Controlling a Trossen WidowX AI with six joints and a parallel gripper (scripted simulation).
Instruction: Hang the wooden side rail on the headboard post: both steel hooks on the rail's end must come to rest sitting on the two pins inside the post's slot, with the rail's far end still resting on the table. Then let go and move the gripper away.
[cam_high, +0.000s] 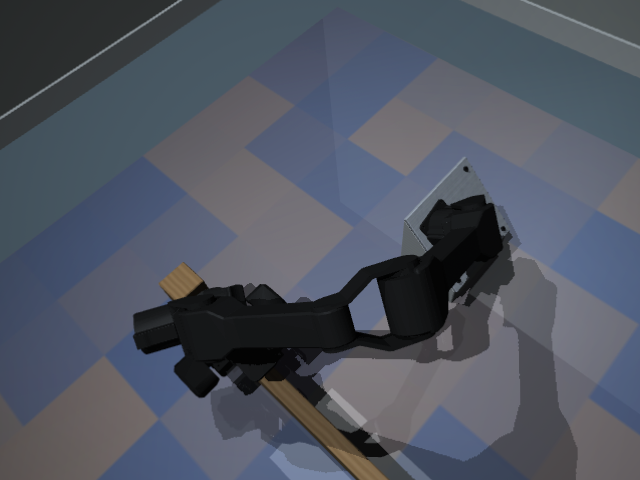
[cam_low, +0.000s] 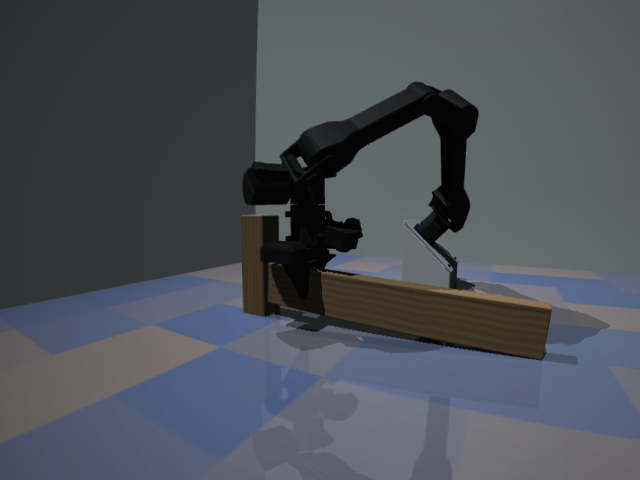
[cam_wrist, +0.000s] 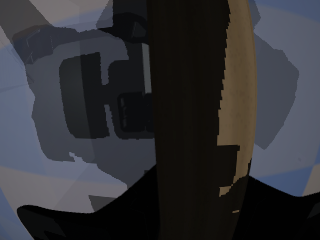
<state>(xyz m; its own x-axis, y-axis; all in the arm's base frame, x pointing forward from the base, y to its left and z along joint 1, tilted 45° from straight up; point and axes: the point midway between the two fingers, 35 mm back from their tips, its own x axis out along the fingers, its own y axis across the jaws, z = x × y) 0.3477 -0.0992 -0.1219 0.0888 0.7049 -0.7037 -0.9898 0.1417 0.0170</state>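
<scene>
My gripper tip is now 10 mm past the wooden headboard post, 100 mm to the left of it and 40 mm below it.
</scene>
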